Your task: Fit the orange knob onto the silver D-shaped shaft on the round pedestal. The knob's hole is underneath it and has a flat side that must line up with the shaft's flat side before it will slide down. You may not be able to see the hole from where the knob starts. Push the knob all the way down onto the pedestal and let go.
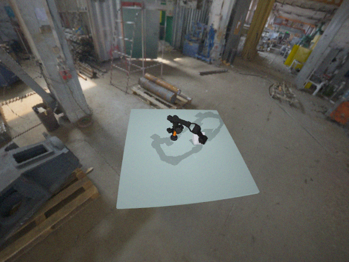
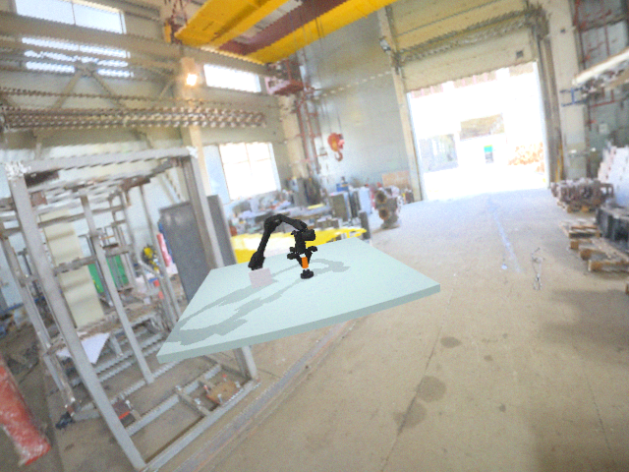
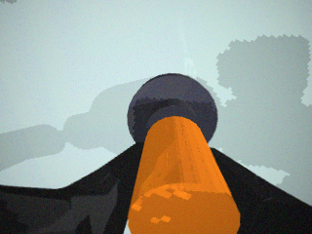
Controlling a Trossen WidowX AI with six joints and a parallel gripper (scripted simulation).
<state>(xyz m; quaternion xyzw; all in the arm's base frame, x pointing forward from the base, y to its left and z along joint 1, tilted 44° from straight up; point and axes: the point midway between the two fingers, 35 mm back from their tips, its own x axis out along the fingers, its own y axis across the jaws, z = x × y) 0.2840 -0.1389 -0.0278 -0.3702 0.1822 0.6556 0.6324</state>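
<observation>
Now: gripper tip 30 mm below the orange knob. Also, from my gripper tip: dark round pedestal (40 mm below).
</observation>
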